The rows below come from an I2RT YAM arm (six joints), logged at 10 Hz.
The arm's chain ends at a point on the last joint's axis. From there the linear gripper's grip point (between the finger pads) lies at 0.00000 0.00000 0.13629 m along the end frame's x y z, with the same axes.
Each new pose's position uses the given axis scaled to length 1; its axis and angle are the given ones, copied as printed.
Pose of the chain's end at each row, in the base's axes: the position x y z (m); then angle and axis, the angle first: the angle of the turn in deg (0 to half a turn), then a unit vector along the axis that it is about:
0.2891 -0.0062 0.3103 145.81 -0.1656 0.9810 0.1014
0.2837 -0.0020 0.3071 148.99 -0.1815 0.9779 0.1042
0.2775 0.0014 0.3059 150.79 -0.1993 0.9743 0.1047
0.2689 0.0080 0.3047 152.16 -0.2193 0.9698 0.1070
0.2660 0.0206 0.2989 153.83 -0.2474 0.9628 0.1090
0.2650 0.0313 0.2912 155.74 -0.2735 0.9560 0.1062
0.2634 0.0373 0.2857 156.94 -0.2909 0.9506 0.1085
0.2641 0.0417 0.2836 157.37 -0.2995 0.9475 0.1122
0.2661 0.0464 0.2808 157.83 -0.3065 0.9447 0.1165
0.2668 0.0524 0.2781 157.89 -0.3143 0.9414 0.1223
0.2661 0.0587 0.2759 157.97 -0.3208 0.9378 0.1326
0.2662 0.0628 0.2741 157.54 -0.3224 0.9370 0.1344
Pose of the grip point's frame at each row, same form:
0.3600 0.0313 0.2001 145.81 -0.1656 0.9810 0.1014
0.3476 0.0365 0.1930 148.99 -0.1815 0.9779 0.1042
0.3370 0.0407 0.1897 150.79 -0.1993 0.9743 0.1047
0.3246 0.0486 0.1871 152.16 -0.2193 0.9698 0.1070
0.3169 0.0626 0.1797 153.83 -0.2474 0.9628 0.1090
0.3110 0.0731 0.1699 155.74 -0.2735 0.9560 0.1062
0.3059 0.0798 0.1634 156.94 -0.2909 0.9506 0.1085
0.3050 0.0853 0.1611 157.37 -0.2995 0.9475 0.1122
0.3053 0.0911 0.1581 157.83 -0.3065 0.9447 0.1165
0.3050 0.0988 0.1558 157.89 -0.3143 0.9414 0.1223
0.3029 0.1078 0.1542 157.97 -0.3208 0.9378 0.1326
0.3036 0.1126 0.1529 157.54 -0.3224 0.9370 0.1344

